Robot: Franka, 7 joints.
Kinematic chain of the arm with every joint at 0, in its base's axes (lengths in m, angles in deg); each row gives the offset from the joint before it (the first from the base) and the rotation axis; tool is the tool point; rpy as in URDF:
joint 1: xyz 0 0 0.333 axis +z
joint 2: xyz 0 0 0 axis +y
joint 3: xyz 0 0 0.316 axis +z
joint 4: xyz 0.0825 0 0 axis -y
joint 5: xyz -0.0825 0 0.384 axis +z
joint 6: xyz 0 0 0 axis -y
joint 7: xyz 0.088 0 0 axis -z
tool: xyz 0 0 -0.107 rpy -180 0 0
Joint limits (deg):
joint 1: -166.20..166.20
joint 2: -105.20..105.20
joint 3: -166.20..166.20
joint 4: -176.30..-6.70
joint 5: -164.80..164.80
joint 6: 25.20..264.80
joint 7: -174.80..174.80
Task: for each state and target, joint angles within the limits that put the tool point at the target. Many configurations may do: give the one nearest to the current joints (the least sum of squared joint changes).
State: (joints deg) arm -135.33 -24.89 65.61 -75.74 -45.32 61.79 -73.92
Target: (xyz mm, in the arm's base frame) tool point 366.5 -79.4 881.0
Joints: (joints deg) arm -120.14 -42.28 64.47 -63.72 -47.65 56.44 -73.92
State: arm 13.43 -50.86 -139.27 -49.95 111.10 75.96 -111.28
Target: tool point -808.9 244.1 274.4
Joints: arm -27.83 -77.99 -155.89 -34.84 122.75 113.07 -111.28
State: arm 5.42 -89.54 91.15 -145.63 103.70 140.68 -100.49
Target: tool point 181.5 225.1 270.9
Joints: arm 1.75 -83.55 98.87 -173.72 103.27 137.91 -100.49
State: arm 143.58 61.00 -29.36 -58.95 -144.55 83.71 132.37
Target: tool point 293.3 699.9 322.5
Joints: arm 101.68 63.31 -47.39 -80.86 -137.92 84.99 132.37
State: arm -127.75 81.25 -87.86 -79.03 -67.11 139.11 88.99
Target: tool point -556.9 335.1 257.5
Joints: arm -143.76 86.63 -80.77 -106.24 -66.67 137.33 88.99
